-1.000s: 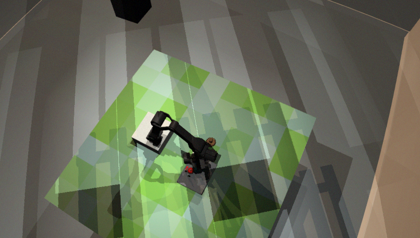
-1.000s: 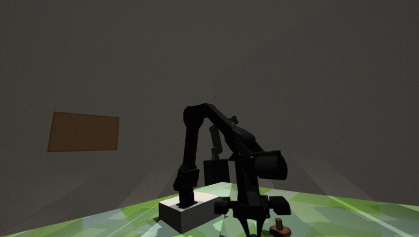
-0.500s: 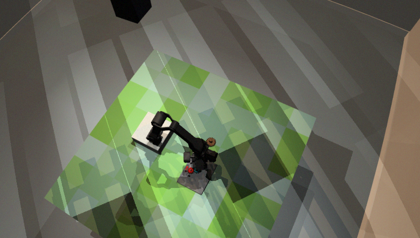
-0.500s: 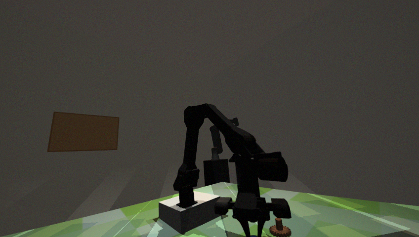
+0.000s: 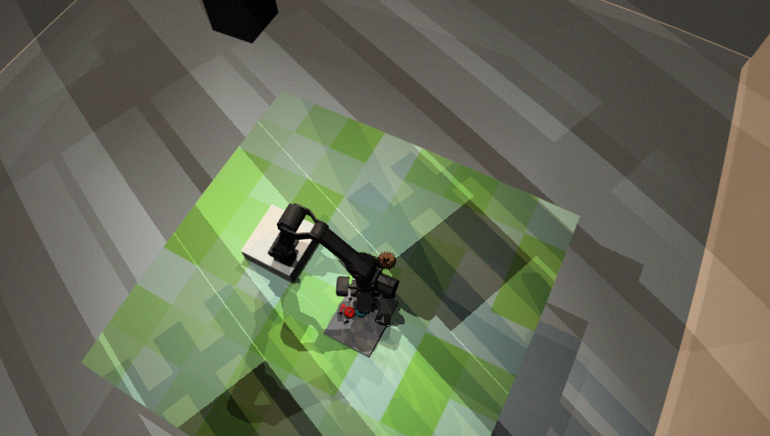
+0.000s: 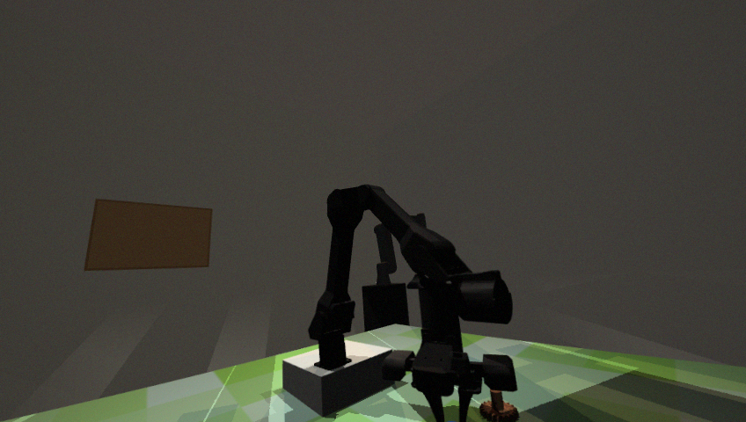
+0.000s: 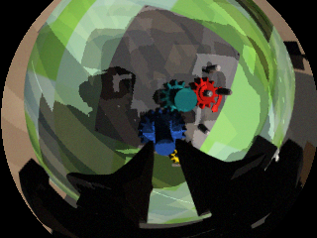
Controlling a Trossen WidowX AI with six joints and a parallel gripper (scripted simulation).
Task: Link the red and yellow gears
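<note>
The blue gear lies 10 mm below my gripper tip. Round my gripper tip: red gear (70 mm to the right, 30 mm behind, 20 mm below); then teal gear (50 mm to the right, 10 mm below); then curved white arrow (60 mm behind, 50 mm to the left, 30 mm below).
</note>
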